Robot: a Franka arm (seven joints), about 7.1 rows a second.
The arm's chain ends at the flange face. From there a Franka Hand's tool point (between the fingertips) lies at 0.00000 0.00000 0.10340 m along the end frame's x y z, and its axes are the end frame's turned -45 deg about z.
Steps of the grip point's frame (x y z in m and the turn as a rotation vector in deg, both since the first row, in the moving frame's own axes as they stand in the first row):
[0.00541, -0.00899, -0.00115, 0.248, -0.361, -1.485]
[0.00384, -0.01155, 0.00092, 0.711, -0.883, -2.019]
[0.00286, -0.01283, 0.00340, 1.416, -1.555, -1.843]
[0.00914, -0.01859, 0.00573, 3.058, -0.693, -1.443]
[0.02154, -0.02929, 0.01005, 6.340, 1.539, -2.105]
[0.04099, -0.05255, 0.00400, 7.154, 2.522, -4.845]
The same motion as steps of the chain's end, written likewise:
[-0.00176, -0.01034, -0.00115, -0.080, -0.431, -1.485]
[-0.00342, -0.01114, 0.00094, -0.122, -1.127, -2.019]
[-0.00326, -0.01133, 0.00347, -0.098, -2.101, -1.843]
[-0.00186, -0.01665, 0.00588, 1.672, -2.652, -1.443]
[0.00082, -0.02602, 0.01072, 5.571, -3.395, -2.105]
[-0.00177, -0.05410, 0.00490, 6.842, -3.275, -4.845]

